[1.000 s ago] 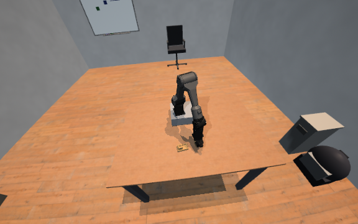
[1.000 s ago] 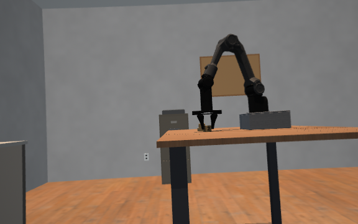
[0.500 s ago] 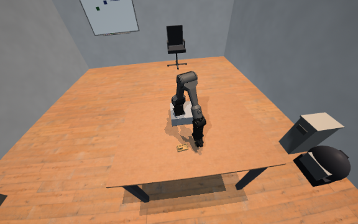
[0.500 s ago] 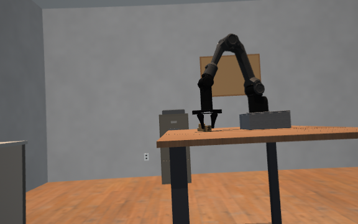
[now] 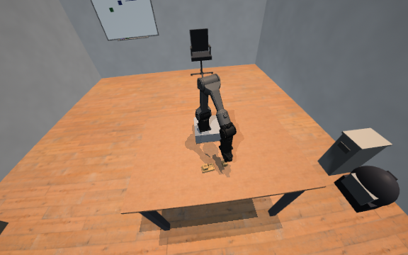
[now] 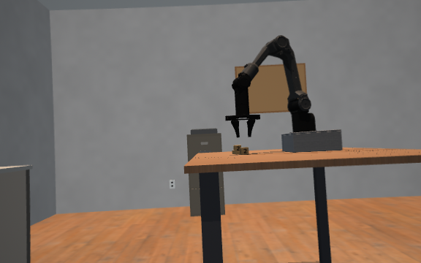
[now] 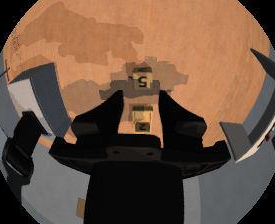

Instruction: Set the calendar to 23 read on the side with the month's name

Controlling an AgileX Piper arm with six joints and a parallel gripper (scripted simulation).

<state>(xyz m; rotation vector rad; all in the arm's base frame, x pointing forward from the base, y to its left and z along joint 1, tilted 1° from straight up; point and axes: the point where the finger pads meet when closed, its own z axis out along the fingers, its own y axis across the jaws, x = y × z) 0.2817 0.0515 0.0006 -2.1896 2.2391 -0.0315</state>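
My hand is 12 cm to the left of the tan calendar cube and 5 cm above it. The rest, counted from my hand: tan calendar tray (11 cm to the right, 7 cm below).
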